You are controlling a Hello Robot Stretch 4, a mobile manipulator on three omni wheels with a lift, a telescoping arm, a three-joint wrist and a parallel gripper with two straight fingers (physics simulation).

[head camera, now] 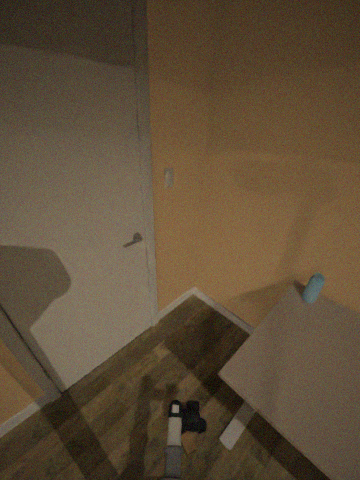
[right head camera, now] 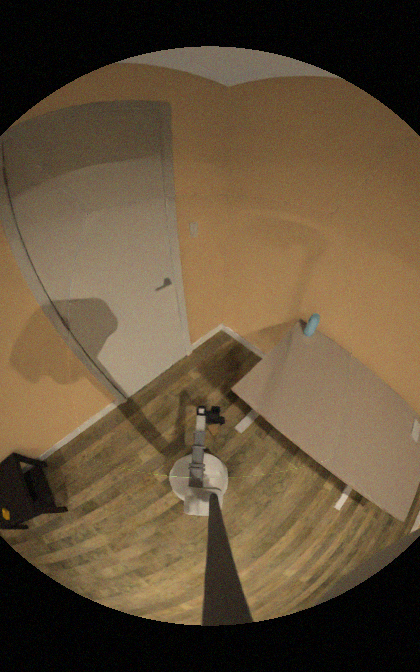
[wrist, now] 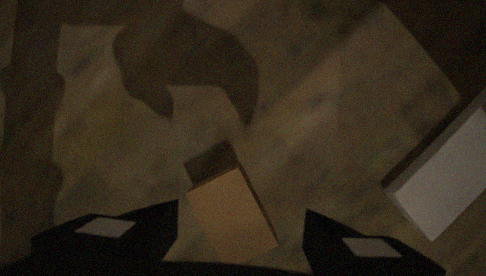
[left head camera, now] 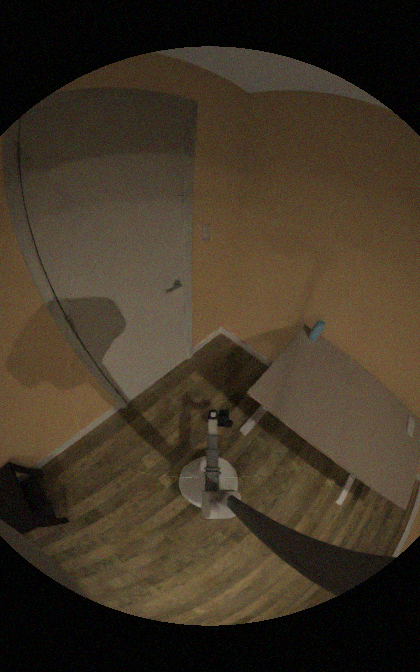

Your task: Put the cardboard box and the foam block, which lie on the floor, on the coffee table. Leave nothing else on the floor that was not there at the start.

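Places are measured from the robot's base along level axes (x right, y ahead, z up), in metres.
Pixels of known places: gripper, fingertip midpoint: [wrist: 240,224].
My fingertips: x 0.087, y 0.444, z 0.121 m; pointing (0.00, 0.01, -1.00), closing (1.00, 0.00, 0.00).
Observation:
Ahead of a thing's pixels: the offset from my fingertips to its middle. Level surfaces: height alone.
A tan-orange block {dy -0.030, dx -0.010, dz -0.123 m} [head camera: 189,443] [wrist: 227,212], which looks like the cardboard box, lies on the floor. My gripper [head camera: 192,417] [left head camera: 223,418] [right head camera: 215,415] [wrist: 240,224] is open and points down above it; in the wrist view the block shows between the two fingertips, with floor visible on both sides, and is not gripped. The low black table [left head camera: 14,502] [right head camera: 12,487], which looks like the coffee table, is at the lower left. A small yellow-orange thing [right head camera: 5,513] lies on it, possibly the foam block; it is too small to tell.
A large greyish table {dz +0.571 m} [head camera: 305,380] [left head camera: 340,415] [right head camera: 335,410] stands on the right, with a blue cylinder {dy +0.447, dx +0.615, dz +0.654 m} [head camera: 313,288] [left head camera: 316,331] [right head camera: 312,325] on its far corner. Its white foot [head camera: 233,434] [wrist: 440,180] is just right of the block. A door [head camera: 75,200] and walls stand ahead.

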